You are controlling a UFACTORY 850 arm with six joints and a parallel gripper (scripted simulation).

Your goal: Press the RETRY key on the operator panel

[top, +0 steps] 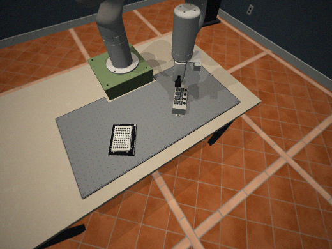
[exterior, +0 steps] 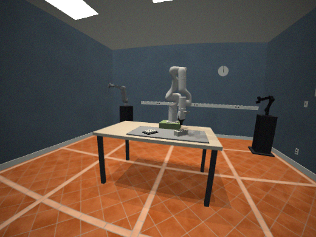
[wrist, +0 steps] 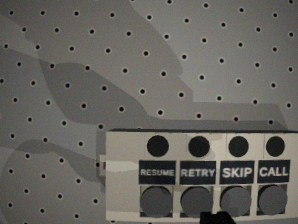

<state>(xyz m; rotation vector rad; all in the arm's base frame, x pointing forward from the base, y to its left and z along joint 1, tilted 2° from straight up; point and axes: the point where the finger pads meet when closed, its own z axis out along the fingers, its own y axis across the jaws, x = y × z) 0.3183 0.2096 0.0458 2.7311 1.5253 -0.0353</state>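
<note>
Right now the operator panel is 9 cm below my hand, 1 cm to the right of it and 1 cm ahead of it. Round my hand: white well plate 35 cm to the right, 12 cm ahead, 11 cm below.
</note>
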